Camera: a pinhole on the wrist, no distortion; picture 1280 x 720 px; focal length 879.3 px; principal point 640.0 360.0 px. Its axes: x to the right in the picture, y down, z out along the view. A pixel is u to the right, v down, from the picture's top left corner.
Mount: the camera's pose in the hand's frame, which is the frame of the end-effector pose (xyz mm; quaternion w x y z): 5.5 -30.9 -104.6 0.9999 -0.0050 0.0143 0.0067
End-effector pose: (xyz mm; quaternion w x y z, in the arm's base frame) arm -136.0 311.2 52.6 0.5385 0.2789 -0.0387 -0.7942
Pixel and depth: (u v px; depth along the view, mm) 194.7 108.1 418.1
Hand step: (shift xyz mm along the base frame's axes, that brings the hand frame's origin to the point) -228.8 154.5 293.0
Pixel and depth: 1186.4 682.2 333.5
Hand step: -84.5 -286.9 133.2
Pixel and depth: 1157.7 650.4 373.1
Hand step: -105.8 -308.8 161.4
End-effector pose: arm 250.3 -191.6 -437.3 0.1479 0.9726 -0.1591 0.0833
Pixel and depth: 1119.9 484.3 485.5
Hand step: 292.4 -239.5 -279.7
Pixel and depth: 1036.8 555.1 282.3
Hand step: 138.8 -127.2 -124.6
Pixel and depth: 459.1 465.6 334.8
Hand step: -28.1 -68.0 -226.6
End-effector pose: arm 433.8 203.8 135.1 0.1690 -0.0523 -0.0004 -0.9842
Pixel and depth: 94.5 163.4 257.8
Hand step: 124.0 134.6 143.8
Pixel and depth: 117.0 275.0 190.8
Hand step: 88.8 81.8 79.3
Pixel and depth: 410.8 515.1 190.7
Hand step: 47.0 10.9 82.5
